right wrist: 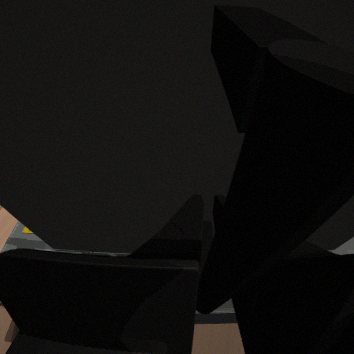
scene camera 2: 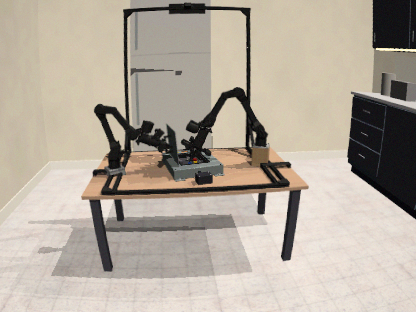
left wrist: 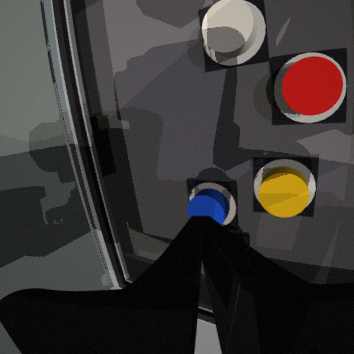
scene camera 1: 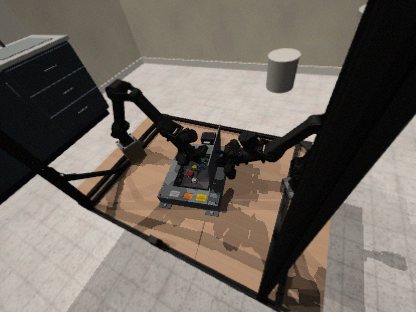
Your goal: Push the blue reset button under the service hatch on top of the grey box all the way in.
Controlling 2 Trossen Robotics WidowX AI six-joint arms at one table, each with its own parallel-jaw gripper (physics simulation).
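Observation:
The grey box [scene camera 1: 171,179] [scene camera 2: 200,172] has its service hatch [scene camera 1: 215,160] [scene camera 2: 172,142] [right wrist: 100,125] standing open and upright. The blue button [left wrist: 206,207] [scene camera 1: 202,165] sits in the recessed panel; its cap stands out from its pale ring. My left gripper [left wrist: 199,223] is shut and empty, its tips over the blue button's lower edge in the left wrist view. They hide part of it; whether they touch it I cannot tell. My right gripper [right wrist: 206,203] [scene camera 2: 166,147] is at the hatch's outer side, shut on the hatch; the dark view hides the exact grip.
A yellow button [left wrist: 284,195] is beside the blue one; a red button [left wrist: 312,86] and a white button [left wrist: 229,27] are farther up the left wrist view. A green button [scene camera 1: 204,160] is close to the blue one. A small black block [scene camera 2: 203,177] lies beside the box.

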